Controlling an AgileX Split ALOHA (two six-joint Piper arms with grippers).
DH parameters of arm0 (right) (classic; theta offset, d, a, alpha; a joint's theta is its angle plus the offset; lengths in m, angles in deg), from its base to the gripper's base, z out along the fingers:
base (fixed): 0 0 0 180
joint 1: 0 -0.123 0 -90
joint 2: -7.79 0 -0.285 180
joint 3: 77.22 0 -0.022 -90
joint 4: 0 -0.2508 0 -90
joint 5: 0 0 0.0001 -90
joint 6: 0 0.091 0 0
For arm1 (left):
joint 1: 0 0.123 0 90
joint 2: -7.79 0 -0.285 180
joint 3: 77.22 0 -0.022 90
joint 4: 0 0.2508 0 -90
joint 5: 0 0 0.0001 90
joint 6: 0 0.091 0 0
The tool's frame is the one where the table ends.
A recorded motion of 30 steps. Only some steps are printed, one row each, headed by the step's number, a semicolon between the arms.
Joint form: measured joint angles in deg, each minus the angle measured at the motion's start. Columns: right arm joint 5, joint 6, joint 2, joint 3, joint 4, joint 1; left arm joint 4, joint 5, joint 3, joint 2, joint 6, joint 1.
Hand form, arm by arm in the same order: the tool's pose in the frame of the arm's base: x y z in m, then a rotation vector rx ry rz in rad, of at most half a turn. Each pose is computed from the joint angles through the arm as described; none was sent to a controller.
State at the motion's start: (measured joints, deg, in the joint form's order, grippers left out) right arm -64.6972 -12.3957 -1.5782 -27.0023 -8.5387 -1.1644; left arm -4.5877 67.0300 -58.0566 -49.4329 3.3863 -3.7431
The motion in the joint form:
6: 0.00 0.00 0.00 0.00 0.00 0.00; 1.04 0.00 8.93 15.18 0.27 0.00
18: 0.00 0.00 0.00 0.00 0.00 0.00; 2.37 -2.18 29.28 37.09 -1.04 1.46
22: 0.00 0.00 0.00 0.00 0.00 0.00; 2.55 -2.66 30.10 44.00 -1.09 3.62
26: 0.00 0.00 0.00 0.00 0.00 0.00; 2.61 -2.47 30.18 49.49 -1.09 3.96
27: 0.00 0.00 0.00 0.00 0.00 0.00; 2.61 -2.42 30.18 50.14 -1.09 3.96
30: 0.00 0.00 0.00 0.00 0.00 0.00; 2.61 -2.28 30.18 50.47 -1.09 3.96
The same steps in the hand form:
6: -0.0016 0.0122 0.2648 -0.2630 2.1435 0.0696; 0.0780 -0.0103 0.3531 0.1523 2.3882 -0.0803
18: -0.0016 0.0122 0.2648 -0.2630 2.1435 0.0696; 0.0237 -0.0041 0.2706 0.0924 2.3265 -0.0485
22: -0.0016 0.0122 0.2648 -0.2630 2.1435 0.0696; 0.0076 -0.0029 0.2689 0.0475 2.2130 -0.0230
26: -0.0016 0.0122 0.2648 -0.2630 2.1435 0.0696; -0.0064 -0.0029 0.2684 0.0413 2.1221 -0.0159
27: -0.0016 0.0122 0.2648 -0.2630 2.1435 0.0696; -0.0081 -0.0029 0.2682 0.0413 2.1116 -0.0156
30: -0.0016 0.0122 0.2648 -0.2630 2.1435 0.0696; -0.0091 -0.0029 0.2680 0.0414 2.1083 -0.0155

